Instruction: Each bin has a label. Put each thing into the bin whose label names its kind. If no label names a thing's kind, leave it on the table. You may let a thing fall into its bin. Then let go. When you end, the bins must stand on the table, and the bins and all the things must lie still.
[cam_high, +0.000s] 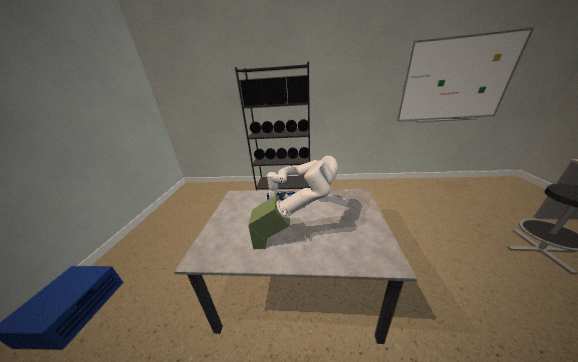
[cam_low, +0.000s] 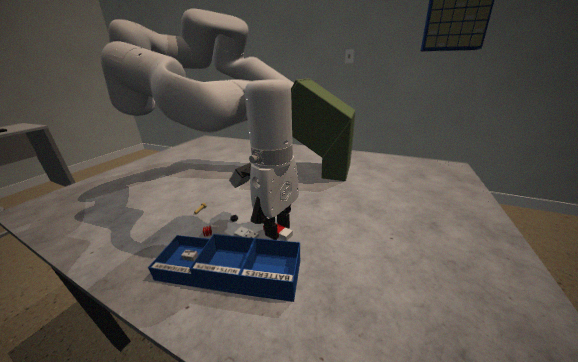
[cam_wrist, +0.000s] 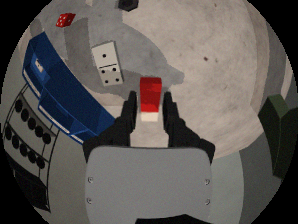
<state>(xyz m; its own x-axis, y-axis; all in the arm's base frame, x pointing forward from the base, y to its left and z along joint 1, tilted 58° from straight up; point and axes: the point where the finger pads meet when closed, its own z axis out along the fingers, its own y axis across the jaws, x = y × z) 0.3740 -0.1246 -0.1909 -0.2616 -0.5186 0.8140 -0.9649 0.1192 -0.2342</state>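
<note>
Now: the red-and-white eraser 20 mm below my hand and 10 mm to the left of it. Also, from my hand: blue bin (130 mm ahead, 40 mm to the right); white domino (60 mm to the right, 30 mm ahead, 20 mm below); black nut (120 mm to the right, 20 mm below, 10 mm behind).
</note>
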